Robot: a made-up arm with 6 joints. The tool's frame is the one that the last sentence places.
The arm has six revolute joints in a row. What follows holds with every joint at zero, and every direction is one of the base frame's.
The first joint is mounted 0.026 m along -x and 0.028 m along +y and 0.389 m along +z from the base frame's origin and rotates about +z.
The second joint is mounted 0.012 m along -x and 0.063 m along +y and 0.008 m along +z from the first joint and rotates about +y.
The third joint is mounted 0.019 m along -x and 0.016 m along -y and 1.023 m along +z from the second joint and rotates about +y.
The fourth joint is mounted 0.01 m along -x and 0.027 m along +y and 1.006 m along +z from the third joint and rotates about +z.
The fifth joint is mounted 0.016 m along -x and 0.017 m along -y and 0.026 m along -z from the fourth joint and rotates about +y.
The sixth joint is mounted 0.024 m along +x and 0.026 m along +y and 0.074 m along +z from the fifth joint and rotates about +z.
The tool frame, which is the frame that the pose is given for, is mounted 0.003 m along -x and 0.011 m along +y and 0.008 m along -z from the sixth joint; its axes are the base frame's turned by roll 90, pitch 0 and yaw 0 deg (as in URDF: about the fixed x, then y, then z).
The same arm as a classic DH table. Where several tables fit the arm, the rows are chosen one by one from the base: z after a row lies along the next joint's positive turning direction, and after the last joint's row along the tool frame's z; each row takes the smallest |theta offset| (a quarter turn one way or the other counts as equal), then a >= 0, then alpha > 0; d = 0 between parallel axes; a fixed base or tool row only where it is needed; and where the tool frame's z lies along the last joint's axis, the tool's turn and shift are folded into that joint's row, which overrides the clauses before.
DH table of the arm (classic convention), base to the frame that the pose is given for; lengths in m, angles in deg. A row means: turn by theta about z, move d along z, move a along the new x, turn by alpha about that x. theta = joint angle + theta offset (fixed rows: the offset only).
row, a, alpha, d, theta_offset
base (fixed), -0.0382, 0, 0, -47.12
joint 1, -0.012, -90, 0.397, 47.12
joint 2, -1.0232, 0, 0, 88.94
joint 3, -0.01, 90, 0.074, -88.94
joint 4, -0.016, -90, 0.98, 0
joint 5, 0.024, 90, 0.009, 0
joint 6, -0.003, 90, 0.066, 0
tool (fixed), 0, 0, -0.011, 0

